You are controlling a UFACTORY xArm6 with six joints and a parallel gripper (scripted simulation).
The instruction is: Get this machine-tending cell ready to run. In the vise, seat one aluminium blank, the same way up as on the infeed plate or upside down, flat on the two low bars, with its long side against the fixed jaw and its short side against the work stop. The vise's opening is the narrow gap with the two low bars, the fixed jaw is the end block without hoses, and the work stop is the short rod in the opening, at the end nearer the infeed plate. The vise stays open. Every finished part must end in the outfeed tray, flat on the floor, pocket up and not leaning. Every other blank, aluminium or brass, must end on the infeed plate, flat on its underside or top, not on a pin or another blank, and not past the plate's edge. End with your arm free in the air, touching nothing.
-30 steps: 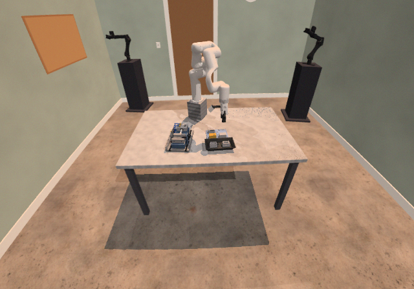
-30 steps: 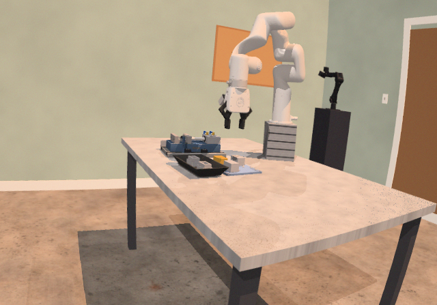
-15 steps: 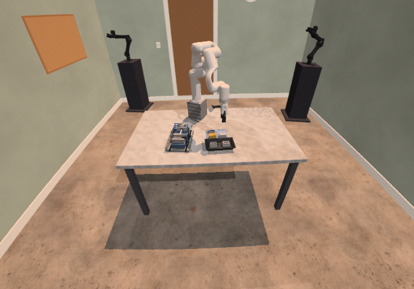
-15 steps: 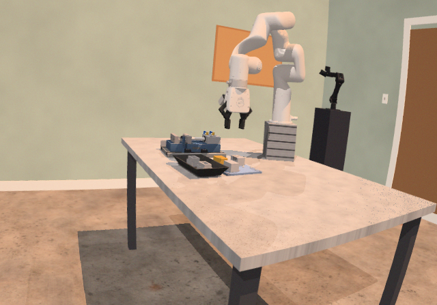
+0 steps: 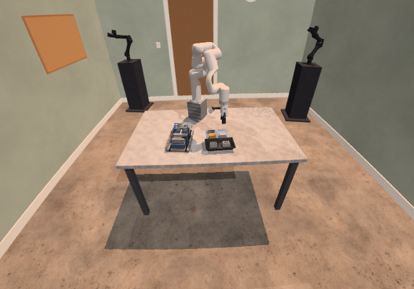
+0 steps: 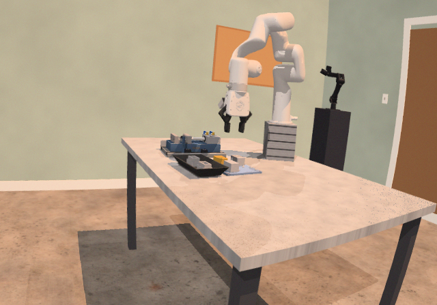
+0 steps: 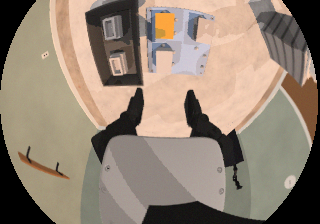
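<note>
Now: the brass blank 16 cm below my hand, 9 cm to the right of it and 2 cm ahead of it. From my hand the other things lie so: blue vise: 36 cm to the right, 14 cm below, 8 cm ahead.
</note>
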